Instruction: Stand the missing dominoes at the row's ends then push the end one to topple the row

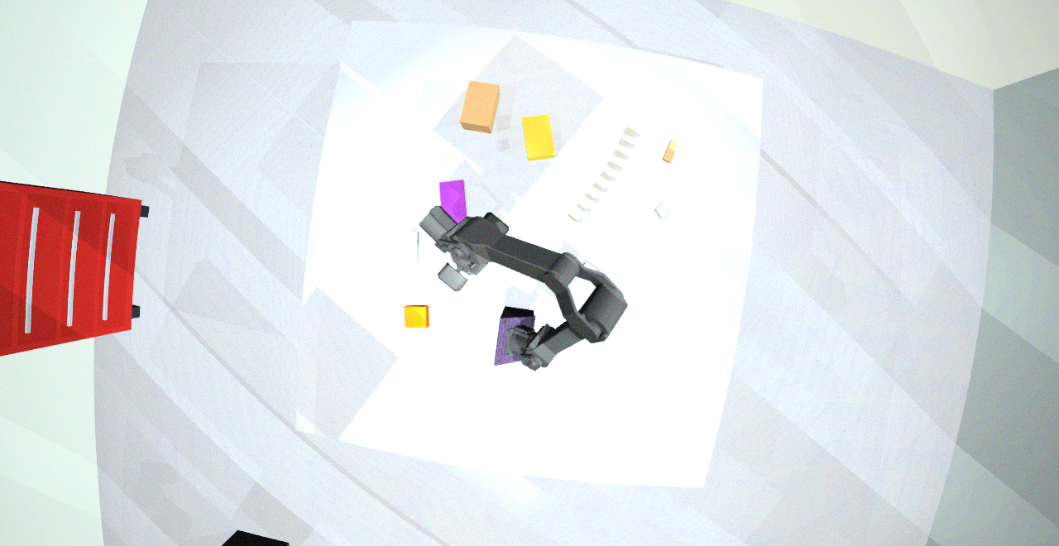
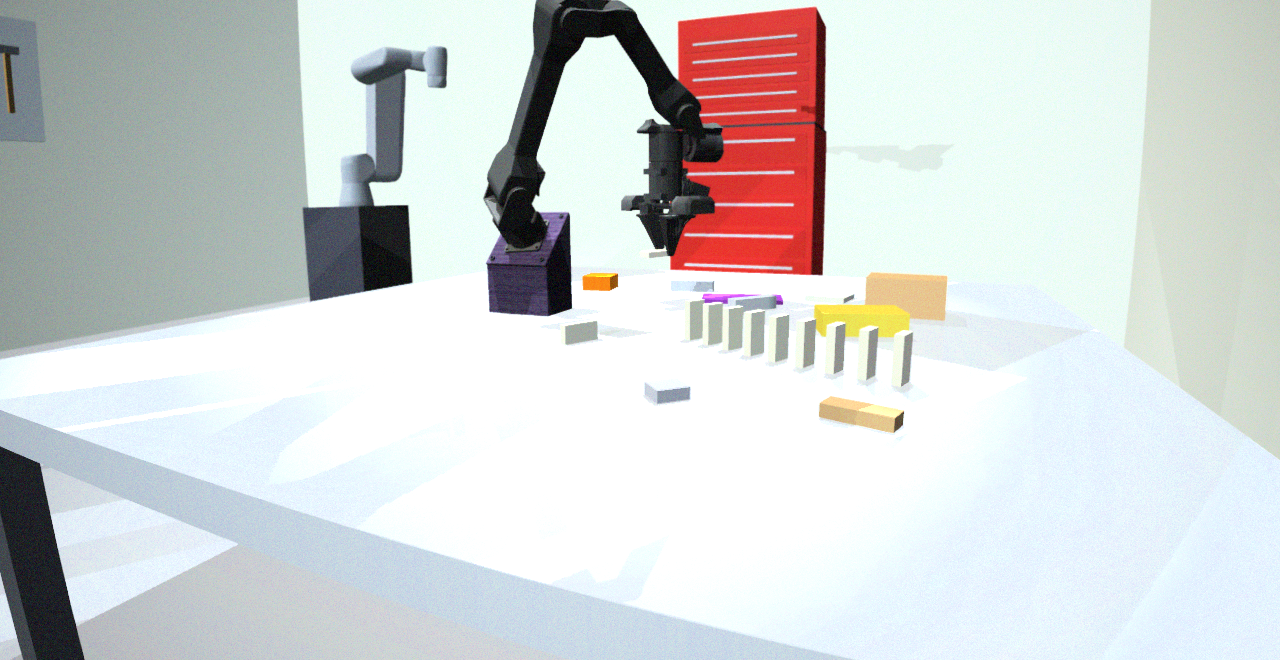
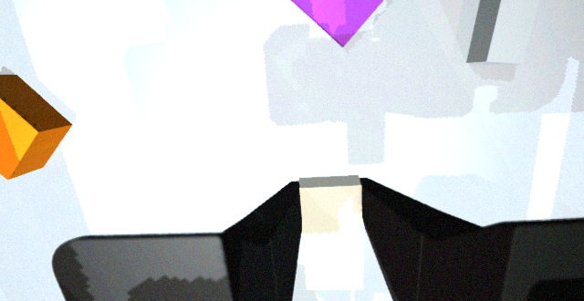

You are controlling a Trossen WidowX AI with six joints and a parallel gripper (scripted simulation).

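Now: the magenta slab 120 mm ahead of my gripper tip, 90 mm to the left of it and 80 mm below it. Round my gripper tip: yellow block (320 mm ahead, 130 mm to the right, 70 mm below); then tan box (390 mm ahead, 60 mm below, 30 mm to the left); then orange block (190 mm behind, 170 mm to the left, 70 mm below).
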